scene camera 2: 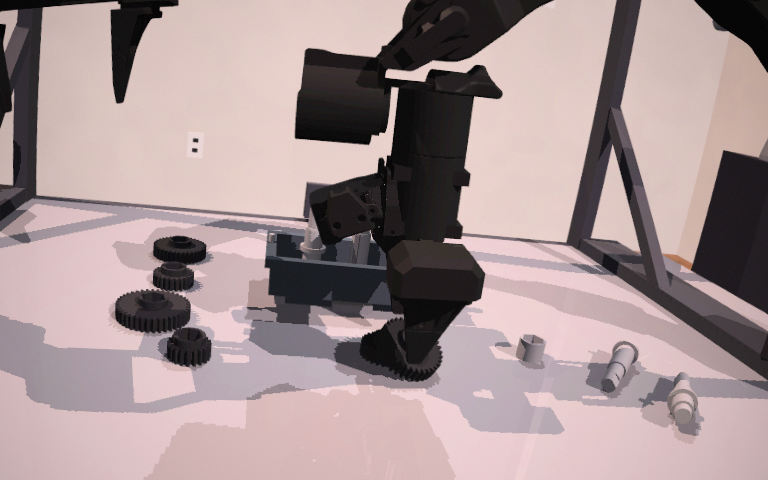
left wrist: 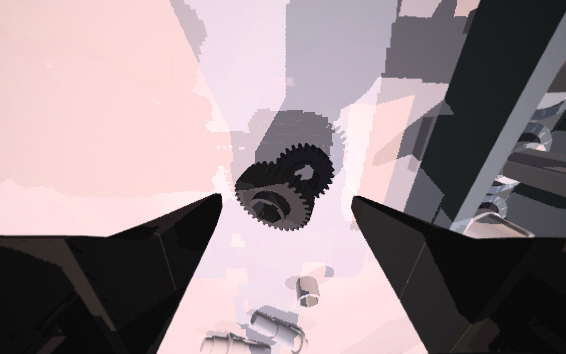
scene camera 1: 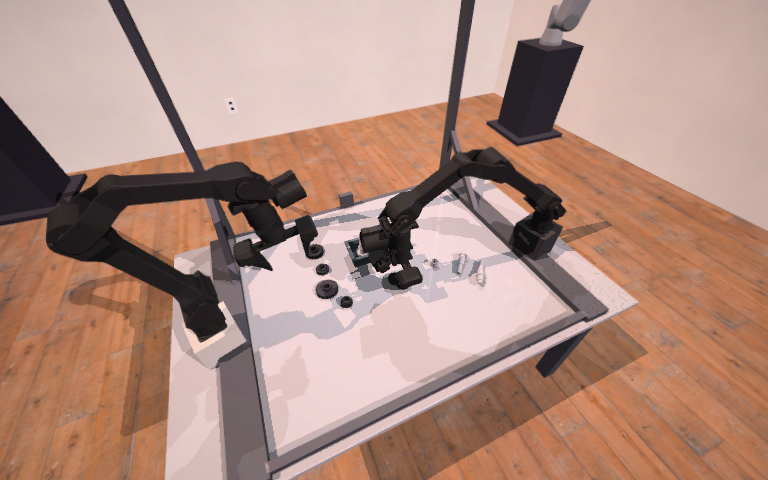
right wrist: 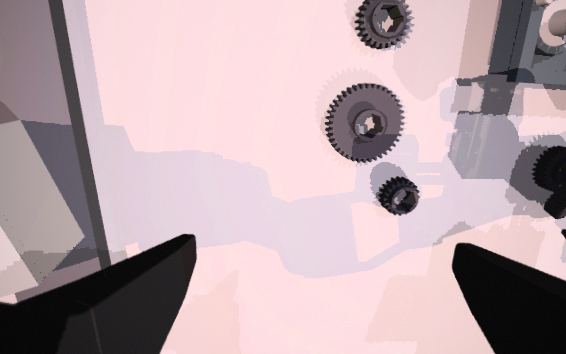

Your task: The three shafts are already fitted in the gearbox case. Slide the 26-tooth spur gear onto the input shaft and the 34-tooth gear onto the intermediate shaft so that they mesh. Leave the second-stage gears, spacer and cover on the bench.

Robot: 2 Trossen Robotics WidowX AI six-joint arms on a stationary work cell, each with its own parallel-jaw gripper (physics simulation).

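Where they show: left gripper, between the fingertips: (scene camera 2: 405,336) (left wrist: 288,200); right gripper, between the fingertips: (scene camera 2: 63,107) (scene camera 1: 289,262) (right wrist: 323,251); left arm's base, origin of its link: (scene camera 1: 539,224); right arm's base, origin of its link: (scene camera 1: 209,325).
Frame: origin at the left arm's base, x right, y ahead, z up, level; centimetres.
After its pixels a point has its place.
Two black toothed gears (scene camera 2: 430,365) {y 42.0, x 12.4, z -9.4 cm} (left wrist: 297,200) {y 43.4, x 16.2, z -7.3 cm} lie tilted against each other on the bench. My left gripper (scene camera 1: 396,275) {y 43.0, x 15.5, z -8.3 cm} (scene camera 2: 404,346) {y 43.0, x 15.5, z -8.3 cm} (left wrist: 288,200) {y 43.0, x 15.5, z -8.3 cm} is open low over them, its fingers on either side, holding nothing. The dark gearbox case (scene camera 2: 328,285) {y 45.8, x 26.5, z -8.1 cm} (left wrist: 440,150) {y 43.4, x 25.8, z -8.6 cm} (right wrist: 505,40) {y 50.6, x 30.5, z -8.4 cm} stands behind them with upright pale shafts (scene camera 2: 361,249) {y 41.9, x 28.6, z -5.1 cm}; my left arm partly hides it in scene camera 2. My right gripper (scene camera 1: 288,261) {y 70.3, x 26.6, z 7.1 cm} (scene camera 2: 62,106) {y 70.3, x 26.6, z 7.1 cm} (right wrist: 323,251) {y 70.3, x 26.6, z 7.1 cm} is open and empty above the bench at the picture's left. Tooth counts cannot be read.
Several other black gears lie flat: a wide one (scene camera 1: 326,289) {y 62.9, x 25.5, z -9.0 cm} (scene camera 2: 152,316) {y 62.7, x 23.8, z -9.5 cm} (right wrist: 365,145) {y 62.8, x 24.7, z -9.5 cm}, a small one (scene camera 1: 346,301) {y 60.7, x 18.0, z -8.9 cm} (scene camera 2: 188,352) {y 60.5, x 17.3, z -9.6 cm} (right wrist: 392,195) {y 61.2, x 19.7, z -9.1 cm}, and two farther back (scene camera 2: 173,279) {y 59.8, x 32.4, z -9.7 cm} (scene camera 2: 179,251) {y 58.3, x 40.3, z -9.5 cm}. A pale ring (scene camera 2: 531,350) {y 30.7, x 13.3, z -9.5 cm} (left wrist: 307,287) {y 31.2, x 14.4, z -9.6 cm} and two stepped pins (scene camera 2: 620,365) {y 24.2, x 8.1, z -9.2 cm} (scene camera 2: 682,399) {y 24.5, x 0.7, z -8.4 cm} lie at the right in scene camera 2.
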